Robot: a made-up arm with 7 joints.
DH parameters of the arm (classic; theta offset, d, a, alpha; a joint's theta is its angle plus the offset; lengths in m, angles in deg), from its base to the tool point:
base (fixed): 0 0.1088 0 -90
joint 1: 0 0.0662 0.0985 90
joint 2: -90 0.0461 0.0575 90
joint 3: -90 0.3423 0.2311 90
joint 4: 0 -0.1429 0.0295 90
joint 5: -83 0 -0.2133 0
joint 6: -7 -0.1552 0.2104 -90
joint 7: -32.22 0 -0.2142 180
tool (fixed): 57.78 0.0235 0 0
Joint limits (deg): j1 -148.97..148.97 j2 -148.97..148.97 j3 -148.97..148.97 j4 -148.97..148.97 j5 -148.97..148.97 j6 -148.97..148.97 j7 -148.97..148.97
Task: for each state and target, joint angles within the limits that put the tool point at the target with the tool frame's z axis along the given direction. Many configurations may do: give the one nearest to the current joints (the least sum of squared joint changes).
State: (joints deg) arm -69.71 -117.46 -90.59 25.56 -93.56 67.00 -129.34
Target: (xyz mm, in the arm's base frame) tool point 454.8 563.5 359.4 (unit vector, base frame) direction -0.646 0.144 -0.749
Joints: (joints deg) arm -79.22 -94.10 -90.25 -5.45 -82.99 53.09 -143.39
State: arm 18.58 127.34 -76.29 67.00 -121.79 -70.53 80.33
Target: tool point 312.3 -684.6 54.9 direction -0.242 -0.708 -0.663
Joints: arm 18.55 138.38 -114.22 65.86 -131.07 -108.91 113.69
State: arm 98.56 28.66 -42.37 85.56 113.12 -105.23 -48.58
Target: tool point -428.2 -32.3 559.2 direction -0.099 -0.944 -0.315
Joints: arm 75.63 -25.37 -59.20 50.61 126.88 -95.24 -49.73
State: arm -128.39 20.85 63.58 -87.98 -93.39 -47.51 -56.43
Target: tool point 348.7 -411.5 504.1 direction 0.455 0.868 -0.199
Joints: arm -97.43 57.56 34.43 -93.33 -124.21 -2.38 -62.18
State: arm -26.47 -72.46 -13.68 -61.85 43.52 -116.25 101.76
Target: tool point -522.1 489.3 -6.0 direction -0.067 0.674 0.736
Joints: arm 5.73 -51.30 -47.16 -66.67 63.35 -111.43 148.97
